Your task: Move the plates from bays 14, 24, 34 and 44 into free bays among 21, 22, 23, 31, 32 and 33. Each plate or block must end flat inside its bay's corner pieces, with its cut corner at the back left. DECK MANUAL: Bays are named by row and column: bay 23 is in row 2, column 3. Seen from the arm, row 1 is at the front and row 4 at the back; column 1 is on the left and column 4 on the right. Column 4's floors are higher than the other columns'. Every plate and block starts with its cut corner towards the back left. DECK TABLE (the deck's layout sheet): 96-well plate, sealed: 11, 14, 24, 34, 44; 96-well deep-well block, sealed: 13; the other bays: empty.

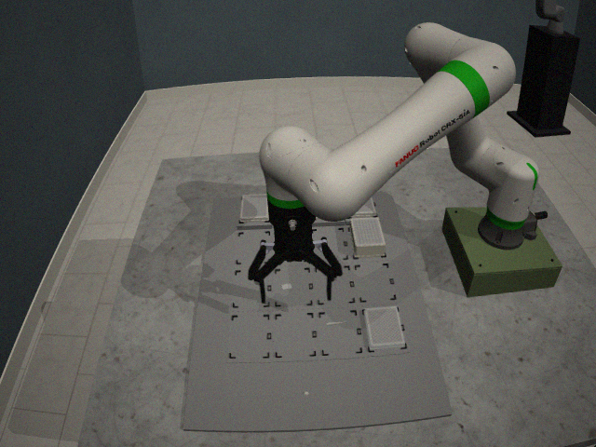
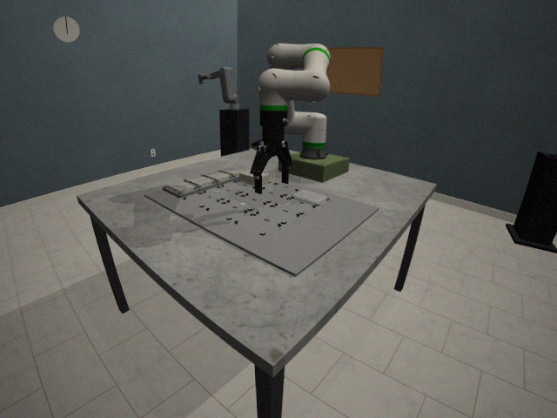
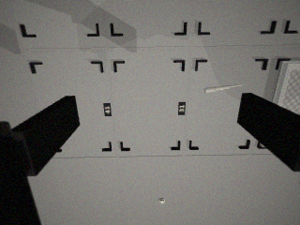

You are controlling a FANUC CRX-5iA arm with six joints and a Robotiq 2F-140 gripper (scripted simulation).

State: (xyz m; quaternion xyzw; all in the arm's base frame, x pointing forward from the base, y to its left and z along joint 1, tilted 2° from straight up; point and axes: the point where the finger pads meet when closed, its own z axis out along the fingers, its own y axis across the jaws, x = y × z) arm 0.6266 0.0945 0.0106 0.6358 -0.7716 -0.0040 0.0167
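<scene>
My gripper is now 90 mm past the white pointed piece, 20 mm to the right of it and 100 mm above it. Also, from my hand: sealed deep-well block 260 mm behind, 250 mm to the right, 80 mm below.
</scene>
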